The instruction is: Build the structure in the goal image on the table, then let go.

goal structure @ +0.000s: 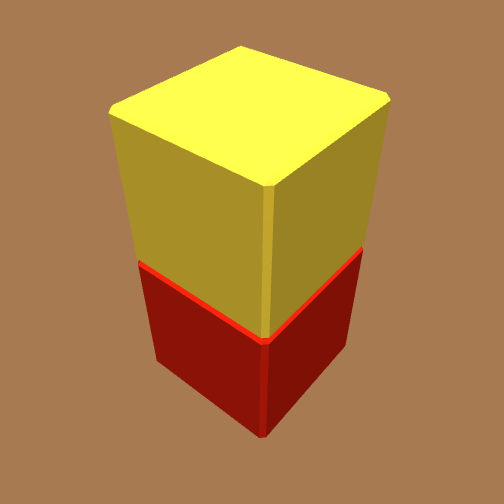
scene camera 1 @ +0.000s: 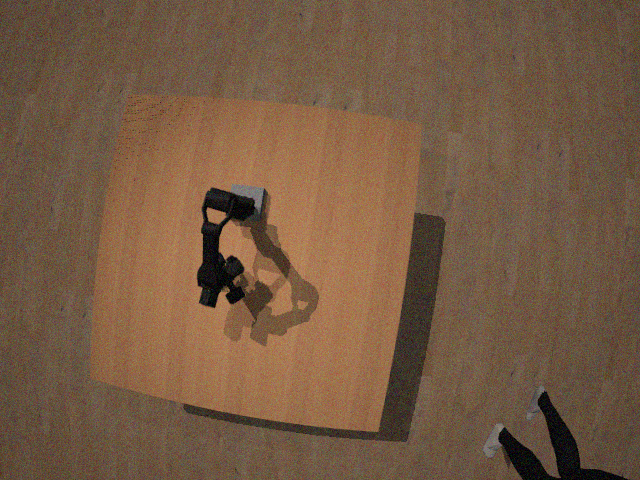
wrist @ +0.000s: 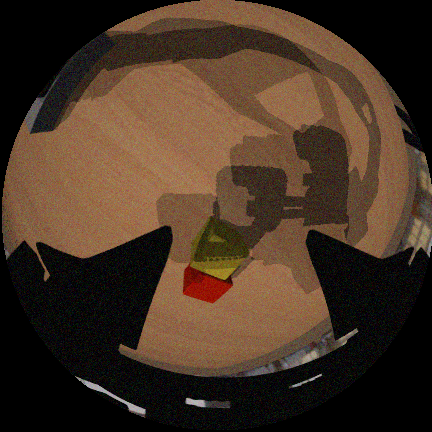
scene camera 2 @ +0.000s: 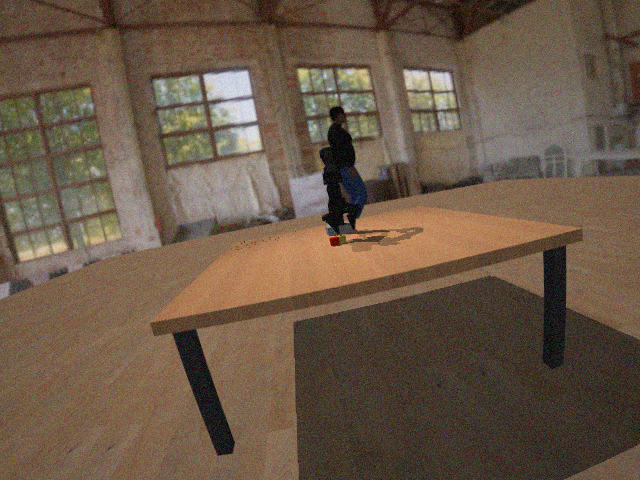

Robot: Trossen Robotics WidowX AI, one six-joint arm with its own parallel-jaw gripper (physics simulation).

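Frame: origin at the arm's base, x down, y left, z ahead, level; centimetres.
Where they show: gripper, fingertip midpoint: [scene camera 1: 232, 279] [wrist: 243, 235] [scene camera 2: 346, 231]; arm's base, origin of the base link: [scene camera 1: 245, 206] [scene camera 2: 338, 224].
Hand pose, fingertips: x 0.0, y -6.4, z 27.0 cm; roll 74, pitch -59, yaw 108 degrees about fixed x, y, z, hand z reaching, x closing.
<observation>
Things, the pixels of their top centre, and the offset from my fingertips. Level surfaces: height alone.
- red block, middle of its top: [wrist: 207, 290] [scene camera 2: 333, 237] dz +1.1, dx +1.0, dy -6.4 cm
- yellow block, middle of its top: [wrist: 219, 260] [scene camera 2: 340, 235] dz +0.3, dx +1.0, dy -2.9 cm
- table, its level: dx +4.3 cm
A red block [scene camera 2: 333, 240] [wrist: 206, 289] and a yellow block [scene camera 2: 342, 239] [wrist: 216, 252] lie side by side on the table [scene camera 1: 330, 155] [scene camera 2: 289, 273] [wrist: 125, 150], touching or nearly so. In the wrist view the yellow block is partly in shadow. Neither block shows in the first scene view, where the arm is over that part. My gripper [scene camera 1: 234, 280] [scene camera 2: 346, 227] [wrist: 243, 235] is open and empty, its fingers wide apart. In the wrist view both blocks appear between the fingers, nearer the left one. The exact height above them is hard to tell.
The grey base block [scene camera 1: 249, 190] [wrist: 70, 82] stands under the arm's base, behind the blocks in the second scene view. The arm's shadow falls across the table around the blocks. A person [scene camera 1: 566, 449] [scene camera 2: 342, 144] stands beyond the table.
</observation>
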